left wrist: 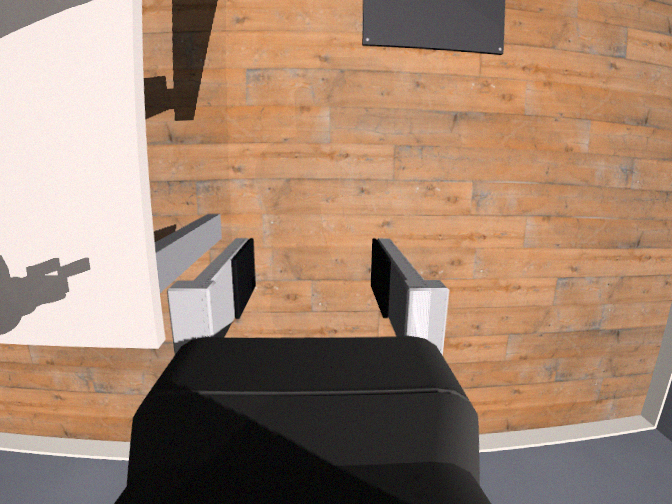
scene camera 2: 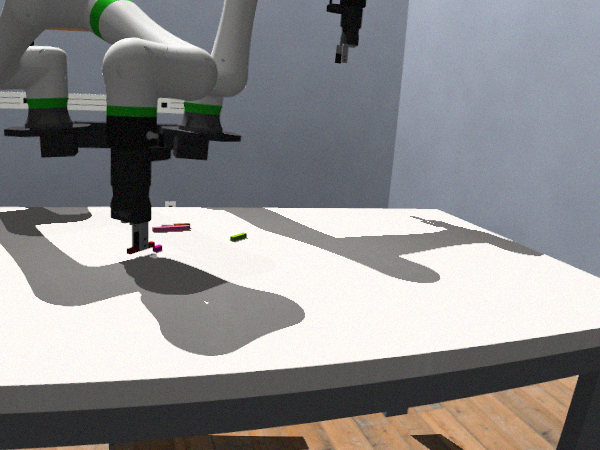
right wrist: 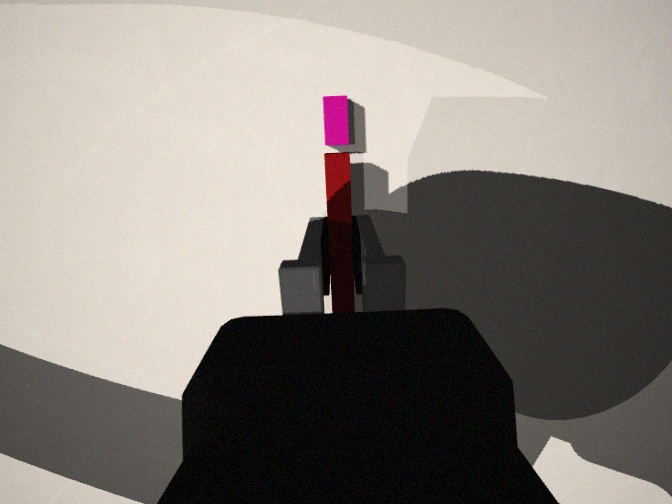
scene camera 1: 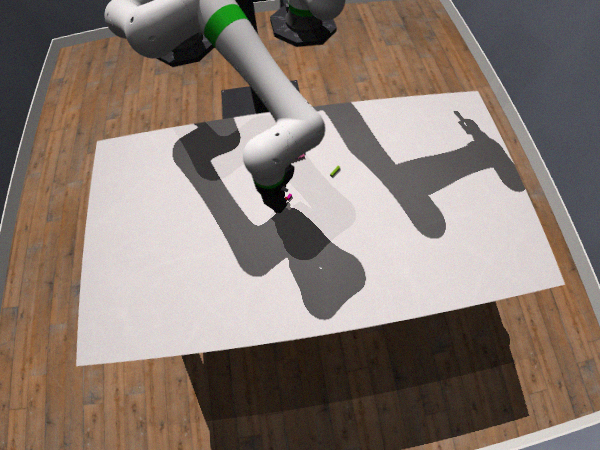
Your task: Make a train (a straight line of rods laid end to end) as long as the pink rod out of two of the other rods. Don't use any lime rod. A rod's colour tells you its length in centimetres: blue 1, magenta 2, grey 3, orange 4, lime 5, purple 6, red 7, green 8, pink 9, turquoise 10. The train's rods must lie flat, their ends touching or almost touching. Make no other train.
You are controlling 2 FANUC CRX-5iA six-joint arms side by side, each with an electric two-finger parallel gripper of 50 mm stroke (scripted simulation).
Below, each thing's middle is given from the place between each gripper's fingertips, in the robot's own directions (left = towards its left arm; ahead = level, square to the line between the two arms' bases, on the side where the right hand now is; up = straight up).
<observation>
The magenta rod [right wrist: 335, 108] is 4 cm behind my right hand [scene camera 2: 140, 248], 4 cm to the left of it and 3 cm below it.
Now: left hand [scene camera 2: 340, 62] 68 cm short of the magenta rod, 66 cm to the left of it and 48 cm above it.
</observation>
